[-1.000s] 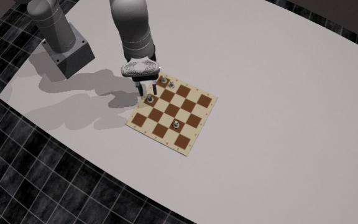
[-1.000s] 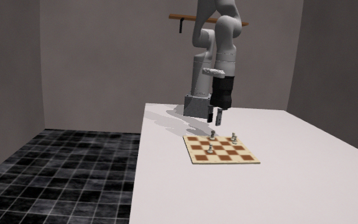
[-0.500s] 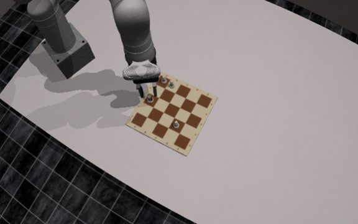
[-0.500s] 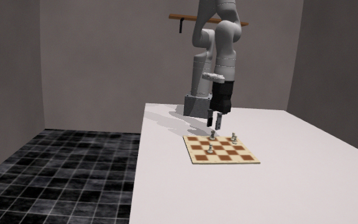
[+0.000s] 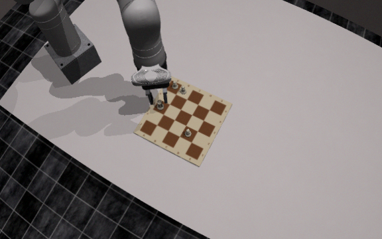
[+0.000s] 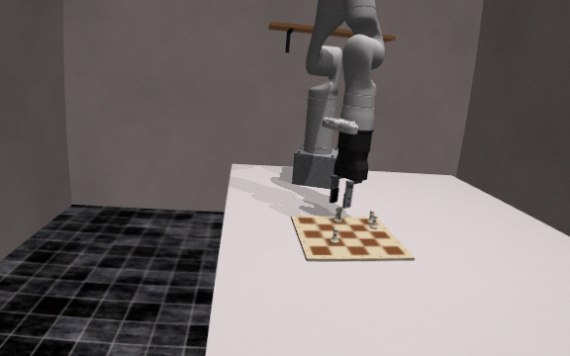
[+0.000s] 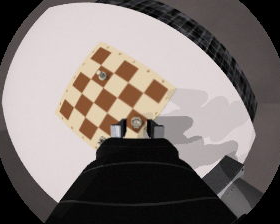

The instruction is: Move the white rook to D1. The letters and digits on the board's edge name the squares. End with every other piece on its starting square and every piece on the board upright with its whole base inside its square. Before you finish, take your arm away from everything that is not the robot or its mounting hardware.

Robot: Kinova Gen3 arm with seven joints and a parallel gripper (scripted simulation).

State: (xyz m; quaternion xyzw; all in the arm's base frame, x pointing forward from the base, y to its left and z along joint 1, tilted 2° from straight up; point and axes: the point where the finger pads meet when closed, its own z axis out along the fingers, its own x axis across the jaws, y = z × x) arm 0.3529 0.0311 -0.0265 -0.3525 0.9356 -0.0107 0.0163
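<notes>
My hand is 80 mm short of the chessboard, 10 mm to the right of it and 60 mm above it.
</notes>
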